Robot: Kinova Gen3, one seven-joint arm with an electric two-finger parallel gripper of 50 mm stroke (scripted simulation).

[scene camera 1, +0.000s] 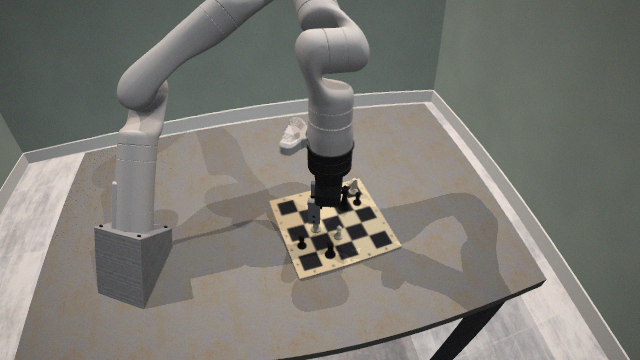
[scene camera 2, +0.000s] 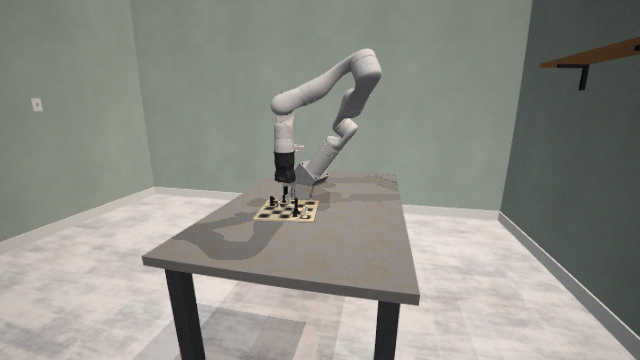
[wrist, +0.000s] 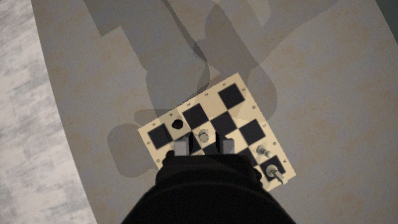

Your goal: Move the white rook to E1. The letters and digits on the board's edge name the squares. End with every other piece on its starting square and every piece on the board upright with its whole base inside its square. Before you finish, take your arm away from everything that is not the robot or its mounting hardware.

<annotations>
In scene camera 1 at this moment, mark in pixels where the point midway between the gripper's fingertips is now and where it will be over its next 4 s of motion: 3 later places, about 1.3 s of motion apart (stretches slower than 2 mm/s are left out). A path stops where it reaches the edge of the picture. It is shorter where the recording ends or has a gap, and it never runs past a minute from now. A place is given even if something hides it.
The gripper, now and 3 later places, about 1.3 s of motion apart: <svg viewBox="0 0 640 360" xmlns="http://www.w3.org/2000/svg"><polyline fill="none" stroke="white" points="315,215 316,225 291,178 288,190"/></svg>
</annotations>
